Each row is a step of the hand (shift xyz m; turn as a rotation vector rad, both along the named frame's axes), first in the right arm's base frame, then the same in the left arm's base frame.
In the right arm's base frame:
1: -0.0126 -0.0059 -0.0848 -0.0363 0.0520 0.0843
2: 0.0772 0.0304 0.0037 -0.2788 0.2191 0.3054
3: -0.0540 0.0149 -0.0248 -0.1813 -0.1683 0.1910
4: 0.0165 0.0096 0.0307 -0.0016 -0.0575 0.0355
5: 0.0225 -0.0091 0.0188 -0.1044 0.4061 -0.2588
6: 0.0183 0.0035 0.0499 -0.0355 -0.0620 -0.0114
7: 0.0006 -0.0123 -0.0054 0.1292 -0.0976 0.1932
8: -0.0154 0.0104 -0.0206 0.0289 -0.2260 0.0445
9: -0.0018 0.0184 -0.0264 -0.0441 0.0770 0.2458
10: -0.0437 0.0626 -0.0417 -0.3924 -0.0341 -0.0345
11: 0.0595 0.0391 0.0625 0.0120 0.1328 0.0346
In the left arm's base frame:
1: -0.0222 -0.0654 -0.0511 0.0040 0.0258 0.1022
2: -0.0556 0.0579 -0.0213 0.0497 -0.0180 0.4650
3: 0.0005 -0.0576 0.0208 0.2867 0.0031 0.1243
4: -0.0031 0.0321 0.0164 0.0618 0.0261 -0.0084
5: 0.0054 0.0298 -0.0049 -0.3917 -0.2758 0.1152
6: 0.0086 0.0466 0.0243 0.0616 -0.0300 -0.0232
7: 0.0079 -0.0024 -0.0106 0.1011 0.2309 0.0016
8: -0.0101 -0.0258 0.0007 0.1921 0.0656 -0.1126
9: -0.0245 -0.0201 -0.0057 0.0480 0.1259 0.2239
10: -0.0497 -0.0642 0.0311 0.1768 -0.3125 0.1656
11: -0.0331 0.0833 0.0306 -0.1017 0.0235 0.0899

